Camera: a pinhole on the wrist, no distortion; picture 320 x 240 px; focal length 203.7 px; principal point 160.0 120.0 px. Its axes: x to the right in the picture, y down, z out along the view. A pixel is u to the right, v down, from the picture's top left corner.
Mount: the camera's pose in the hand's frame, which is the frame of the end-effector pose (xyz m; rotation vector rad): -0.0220 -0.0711 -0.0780 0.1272 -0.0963 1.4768
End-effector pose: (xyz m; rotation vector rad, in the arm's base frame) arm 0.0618 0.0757 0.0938 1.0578 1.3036 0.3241
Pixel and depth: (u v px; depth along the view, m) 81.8 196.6 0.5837
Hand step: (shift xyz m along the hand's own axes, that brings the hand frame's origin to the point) -0.2534 -0.3566 0.4734
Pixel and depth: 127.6 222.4 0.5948
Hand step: -0.3205 -0.2235 0.5049
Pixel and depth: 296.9 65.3 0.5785
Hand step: 0.1761 0.2147 0.5457
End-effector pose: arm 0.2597 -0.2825 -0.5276 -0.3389 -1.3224 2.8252
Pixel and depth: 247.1 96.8 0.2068
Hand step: 0.0123 -0.0159 0.1386
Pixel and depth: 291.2 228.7 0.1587
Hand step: -0.0948 0.0143 0.0958
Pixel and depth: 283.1 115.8 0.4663
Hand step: 0.0197 0.1385 0.4233
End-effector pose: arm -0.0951 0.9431 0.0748 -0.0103 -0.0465 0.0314
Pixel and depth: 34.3 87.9 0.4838
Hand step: 0.0329 -0.4419 0.3562
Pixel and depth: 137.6 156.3 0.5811
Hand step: -0.1233 -0.2087 0.4906
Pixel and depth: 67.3 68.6 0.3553
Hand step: 0.0571 -0.2897 0.2482
